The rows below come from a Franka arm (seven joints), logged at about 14 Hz.
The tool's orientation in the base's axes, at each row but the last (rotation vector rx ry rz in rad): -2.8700, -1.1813, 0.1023; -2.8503, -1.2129, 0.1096; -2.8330, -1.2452, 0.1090; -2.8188, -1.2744, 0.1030; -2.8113, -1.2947, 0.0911; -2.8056, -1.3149, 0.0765; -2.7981, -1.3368, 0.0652; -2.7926, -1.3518, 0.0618; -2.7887, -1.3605, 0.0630; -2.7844, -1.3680, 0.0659; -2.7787, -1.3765, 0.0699; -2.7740, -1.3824, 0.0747; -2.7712, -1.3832, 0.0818
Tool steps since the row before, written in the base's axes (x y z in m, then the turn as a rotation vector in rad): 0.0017, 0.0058, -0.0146, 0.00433, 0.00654, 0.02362; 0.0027, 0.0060, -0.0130, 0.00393, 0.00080, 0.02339; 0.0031, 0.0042, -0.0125, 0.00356, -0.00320, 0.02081; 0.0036, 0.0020, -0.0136, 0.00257, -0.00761, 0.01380; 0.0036, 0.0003, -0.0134, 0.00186, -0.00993, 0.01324; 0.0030, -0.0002, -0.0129, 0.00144, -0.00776, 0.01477; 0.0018, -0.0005, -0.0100, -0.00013, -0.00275, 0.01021; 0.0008, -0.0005, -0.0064, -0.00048, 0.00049, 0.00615; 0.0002, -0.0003, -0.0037, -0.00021, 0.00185, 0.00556; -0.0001, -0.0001, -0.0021, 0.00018, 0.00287, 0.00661; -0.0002, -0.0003, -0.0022, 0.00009, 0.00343, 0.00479; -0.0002, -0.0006, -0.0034, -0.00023, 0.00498, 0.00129; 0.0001, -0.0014, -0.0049, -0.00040, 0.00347, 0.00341
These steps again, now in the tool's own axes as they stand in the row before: 0.0060, -0.0021, 0.0145, 0.00656, -0.00299, -0.02382; 0.0068, -0.0014, 0.0128, 0.00216, 0.00072, -0.02362; 0.0058, 0.0003, 0.0123, -0.00092, 0.00333, -0.02107; 0.0044, 0.0023, 0.0133, -0.00459, 0.00598, -0.01407; 0.0030, 0.0034, 0.0131, -0.00680, 0.00699, -0.01350; 0.0021, 0.0032, 0.0127, -0.00544, 0.00519, -0.01496; 0.0009, 0.0023, 0.0099, -0.00243, 0.00107, -0.01023; 0.0002, 0.0013, 0.0063, -0.00003, -0.00100, -0.00611; 0.0000, 0.0005, 0.0037, 0.00122, -0.00159, -0.00551; -0.0001, 0.0001, 0.0021, 0.00224, -0.00196, -0.00656; -0.0003, 0.0001, 0.0022, 0.00268, -0.00227, -0.00473; -0.0005, 0.0004, 0.0034, 0.00381, -0.00325, -0.00120; -0.0009, 0.0012, 0.0049, 0.00244, -0.00262, -0.00332
